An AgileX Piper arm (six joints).
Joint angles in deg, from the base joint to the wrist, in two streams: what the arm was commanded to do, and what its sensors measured. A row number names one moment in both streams.
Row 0, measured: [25.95 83.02 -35.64 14.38 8.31 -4.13]
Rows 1 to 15, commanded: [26.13 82.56 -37.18 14.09 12.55 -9.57]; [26.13 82.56 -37.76 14.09 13.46 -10.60]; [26.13 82.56 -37.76 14.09 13.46 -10.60]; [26.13 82.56 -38.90 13.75 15.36 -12.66]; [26.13 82.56 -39.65 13.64 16.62 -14.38]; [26.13 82.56 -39.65 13.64 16.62 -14.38]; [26.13 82.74 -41.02 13.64 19.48 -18.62]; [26.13 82.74 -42.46 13.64 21.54 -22.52]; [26.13 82.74 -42.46 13.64 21.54 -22.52]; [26.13 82.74 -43.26 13.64 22.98 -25.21]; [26.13 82.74 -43.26 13.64 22.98 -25.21]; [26.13 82.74 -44.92 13.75 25.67 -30.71]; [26.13 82.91 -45.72 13.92 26.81 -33.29]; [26.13 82.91 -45.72 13.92 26.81 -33.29]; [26.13 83.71 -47.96 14.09 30.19 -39.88]
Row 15, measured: [25.95 83.14 -45.49 13.98 25.73 -30.83]
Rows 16 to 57, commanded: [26.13 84.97 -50.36 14.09 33.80 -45.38]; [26.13 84.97 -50.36 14.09 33.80 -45.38]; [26.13 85.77 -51.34 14.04 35.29 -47.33]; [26.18 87.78 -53.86 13.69 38.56 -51.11]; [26.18 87.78 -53.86 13.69 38.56 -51.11]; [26.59 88.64 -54.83 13.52 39.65 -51.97]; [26.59 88.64 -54.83 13.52 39.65 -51.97]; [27.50 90.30 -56.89 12.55 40.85 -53.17]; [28.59 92.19 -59.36 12.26 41.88 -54.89]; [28.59 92.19 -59.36 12.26 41.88 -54.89]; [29.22 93.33 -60.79 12.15 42.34 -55.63]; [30.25 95.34 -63.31 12.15 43.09 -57.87]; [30.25 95.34 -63.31 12.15 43.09 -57.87]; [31.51 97.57 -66.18 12.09 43.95 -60.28]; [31.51 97.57 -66.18 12.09 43.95 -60.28]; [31.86 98.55 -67.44 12.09 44.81 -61.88]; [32.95 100.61 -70.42 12.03 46.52 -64.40]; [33.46 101.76 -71.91 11.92 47.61 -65.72]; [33.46 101.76 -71.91 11.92 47.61 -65.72]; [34.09 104.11 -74.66 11.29 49.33 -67.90]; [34.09 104.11 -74.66 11.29 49.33 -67.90]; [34.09 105.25 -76.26 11.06 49.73 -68.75]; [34.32 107.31 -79.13 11.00 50.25 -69.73]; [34.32 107.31 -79.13 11.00 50.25 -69.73]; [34.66 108.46 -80.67 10.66 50.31 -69.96]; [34.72 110.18 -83.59 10.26 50.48 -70.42]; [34.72 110.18 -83.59 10.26 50.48 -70.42]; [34.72 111.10 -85.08 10.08 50.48 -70.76]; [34.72 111.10 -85.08 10.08 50.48 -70.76]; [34.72 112.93 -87.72 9.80 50.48 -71.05]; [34.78 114.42 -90.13 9.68 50.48 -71.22]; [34.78 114.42 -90.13 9.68 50.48 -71.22]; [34.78 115.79 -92.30 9.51 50.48 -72.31]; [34.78 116.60 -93.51 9.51 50.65 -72.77]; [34.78 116.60 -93.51 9.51 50.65 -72.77]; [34.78 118.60 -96.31 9.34 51.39 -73.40]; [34.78 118.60 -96.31 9.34 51.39 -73.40]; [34.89 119.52 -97.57 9.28 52.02 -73.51]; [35.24 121.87 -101.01 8.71 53.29 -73.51]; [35.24 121.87 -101.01 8.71 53.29 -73.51]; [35.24 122.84 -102.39 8.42 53.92 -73.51]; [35.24 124.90 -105.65 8.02 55.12 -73.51]
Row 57, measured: [35.01 122.56 -102.16 8.42 52.77 -72.59]
